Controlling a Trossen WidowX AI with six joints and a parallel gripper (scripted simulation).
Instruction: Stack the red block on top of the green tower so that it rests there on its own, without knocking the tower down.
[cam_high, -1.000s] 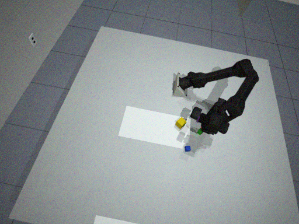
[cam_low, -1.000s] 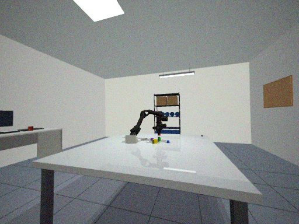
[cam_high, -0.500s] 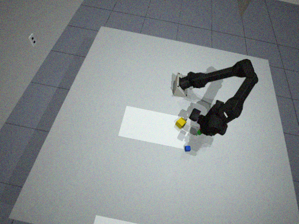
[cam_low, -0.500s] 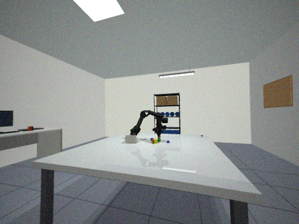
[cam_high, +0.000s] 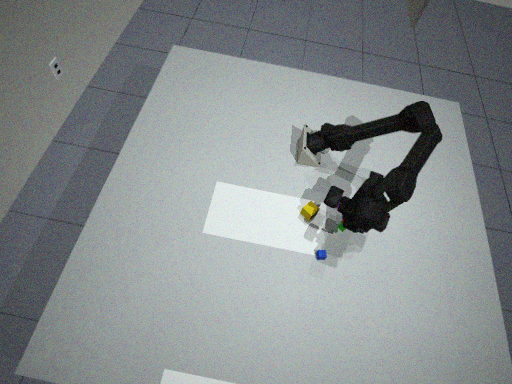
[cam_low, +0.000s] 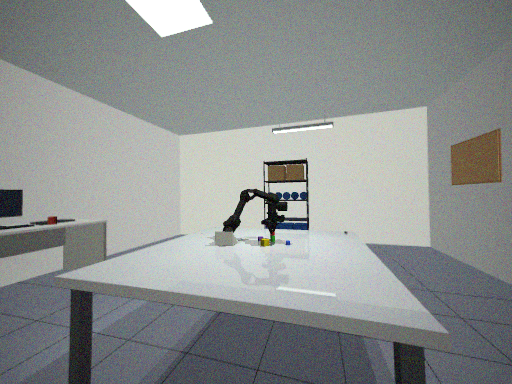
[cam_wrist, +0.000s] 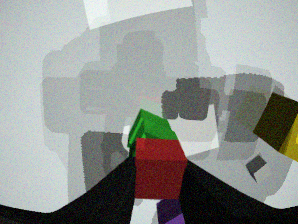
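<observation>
My gripper tip is now right at the red block. Also, from my gripper tip: purple block (8 cm behind, 4 cm below); then blue block (11 cm ahead, 7 cm to the right, 4 cm below); then yellow block (11 cm to the right, 3 cm below, 3 cm behind).
</observation>
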